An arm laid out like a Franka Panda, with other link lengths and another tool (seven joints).
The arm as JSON. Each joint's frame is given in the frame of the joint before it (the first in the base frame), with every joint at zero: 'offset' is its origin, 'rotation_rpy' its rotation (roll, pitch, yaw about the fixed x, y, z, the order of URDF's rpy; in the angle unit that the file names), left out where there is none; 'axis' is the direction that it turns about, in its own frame. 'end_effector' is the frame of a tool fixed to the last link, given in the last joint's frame.
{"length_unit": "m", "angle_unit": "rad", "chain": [
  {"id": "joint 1", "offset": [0.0, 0.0, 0.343], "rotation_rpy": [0.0, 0.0, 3.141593], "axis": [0.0, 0.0, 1.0]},
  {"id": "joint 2", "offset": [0.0, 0.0, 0.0], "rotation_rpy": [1.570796, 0.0, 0.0], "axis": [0.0, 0.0, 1.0]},
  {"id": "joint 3", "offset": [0.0, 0.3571, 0.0], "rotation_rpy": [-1.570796, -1.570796, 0.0], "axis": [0.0, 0.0, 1.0]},
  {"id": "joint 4", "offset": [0.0, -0.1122, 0.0], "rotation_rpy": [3.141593, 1.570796, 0.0], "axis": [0.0, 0.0, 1.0]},
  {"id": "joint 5", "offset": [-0.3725, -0.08, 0.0], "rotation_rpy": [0.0, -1.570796, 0.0], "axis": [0.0, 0.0, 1.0]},
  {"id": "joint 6", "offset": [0.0, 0.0, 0.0], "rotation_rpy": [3.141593, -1.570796, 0.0], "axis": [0.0, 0.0, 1.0]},
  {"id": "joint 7", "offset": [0.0, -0.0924, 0.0], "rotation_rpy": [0.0, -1.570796, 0.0], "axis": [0.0, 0.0, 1.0]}
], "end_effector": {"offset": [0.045, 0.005, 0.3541], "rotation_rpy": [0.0, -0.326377, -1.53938]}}
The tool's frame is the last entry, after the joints.
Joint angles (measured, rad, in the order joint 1, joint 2, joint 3, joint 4, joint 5, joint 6, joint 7), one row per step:
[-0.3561 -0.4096 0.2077 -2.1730 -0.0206 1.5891 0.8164]
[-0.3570 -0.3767 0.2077 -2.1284 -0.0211 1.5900 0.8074]
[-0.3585 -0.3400 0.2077 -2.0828 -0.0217 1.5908 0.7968]
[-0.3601 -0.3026 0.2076 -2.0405 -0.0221 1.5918 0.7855]
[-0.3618 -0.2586 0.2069 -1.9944 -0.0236 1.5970 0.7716]
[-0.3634 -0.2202 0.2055 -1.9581 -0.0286 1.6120 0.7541]
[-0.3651 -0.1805 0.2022 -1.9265 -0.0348 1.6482 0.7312]
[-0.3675 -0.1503 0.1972 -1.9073 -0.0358 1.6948 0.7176]
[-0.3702 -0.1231 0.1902 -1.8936 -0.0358 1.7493 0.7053]
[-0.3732 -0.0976 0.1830 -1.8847 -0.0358 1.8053 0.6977]
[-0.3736 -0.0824 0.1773 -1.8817 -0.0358 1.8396 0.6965]
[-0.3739 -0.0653 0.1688 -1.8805 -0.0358 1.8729 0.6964]
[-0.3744 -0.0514 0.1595 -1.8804 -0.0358 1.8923 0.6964]
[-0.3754 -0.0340 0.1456 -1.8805 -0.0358 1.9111 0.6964]
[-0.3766 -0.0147 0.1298 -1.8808 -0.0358 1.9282 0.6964]
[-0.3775 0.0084 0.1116 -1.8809 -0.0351 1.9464 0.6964]
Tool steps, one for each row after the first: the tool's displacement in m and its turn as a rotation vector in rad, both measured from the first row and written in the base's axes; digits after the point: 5 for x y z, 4 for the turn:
[0.01683 -0.00243 0.00534 0.0053 -0.0132 0.0116]
[0.03400 -0.00534 0.00935 0.0119 -0.0237 0.0240]
[0.05009 -0.00834 0.01138 0.0197 -0.0306 0.0363]
[0.06906 -0.01268 0.01181 0.0280 -0.0391 0.0509]
[0.08778 -0.01891 0.01040 0.0315 -0.0519 0.0690]
[0.11219 -0.02776 0.00655 0.0319 -0.0793 0.0922]
[0.13538 -0.03569 0.00190 0.0317 -0.1152 0.1028]
[0.15888 -0.04477 -0.00312 0.0297 -0.1565 0.1099]
[0.18069 -0.05410 -0.00895 0.0261 -0.1962 0.1113]
[0.19295 -0.05963 -0.01324 0.0237 -0.2188 0.1087]
[0.20362 -0.06647 -0.01940 0.0221 -0.2369 0.1018]
[0.20878 -0.07297 -0.02545 0.0224 -0.2434 0.0928]
[0.21260 -0.08222 -0.03367 0.0235 -0.2460 0.0785]
[0.21505 -0.09254 -0.04333 0.0252 -0.2448 0.0617]
[0.21711 -0.10394 -0.05515 0.0278 -0.2415 0.0425]

